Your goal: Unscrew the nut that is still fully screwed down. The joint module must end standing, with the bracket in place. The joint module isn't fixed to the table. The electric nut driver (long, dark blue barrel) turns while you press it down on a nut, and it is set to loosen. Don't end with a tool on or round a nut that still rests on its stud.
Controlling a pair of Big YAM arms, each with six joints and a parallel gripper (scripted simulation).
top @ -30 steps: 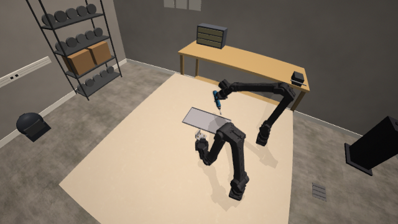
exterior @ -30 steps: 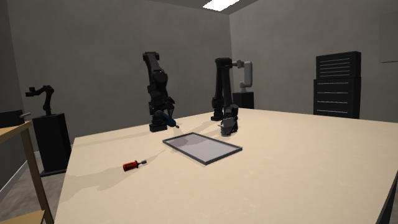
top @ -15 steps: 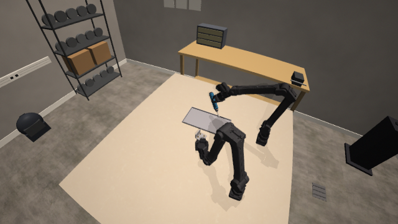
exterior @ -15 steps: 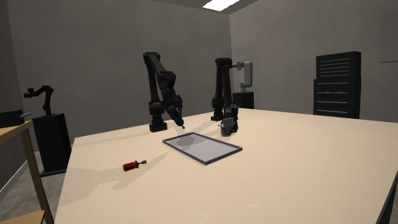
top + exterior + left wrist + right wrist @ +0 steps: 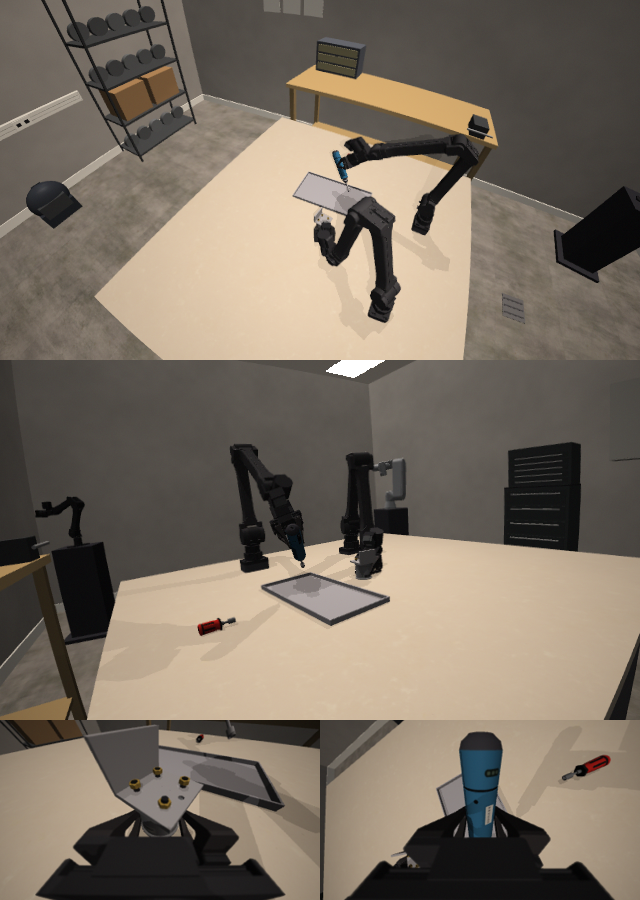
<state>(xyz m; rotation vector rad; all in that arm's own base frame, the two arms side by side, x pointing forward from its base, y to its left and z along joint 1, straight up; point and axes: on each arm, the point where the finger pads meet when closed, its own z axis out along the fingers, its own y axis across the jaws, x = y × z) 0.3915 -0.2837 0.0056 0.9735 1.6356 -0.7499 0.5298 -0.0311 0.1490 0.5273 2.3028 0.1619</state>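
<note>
Now: left hand 10 mm below the joint module. The rest, counted from my left hand: red-handled tool (550 mm to the right, 170 mm ahead, 10 mm below); then bracket (50 mm above); then grey tray (220 mm to the right, 70 mm ahead, 20 mm below).
</note>
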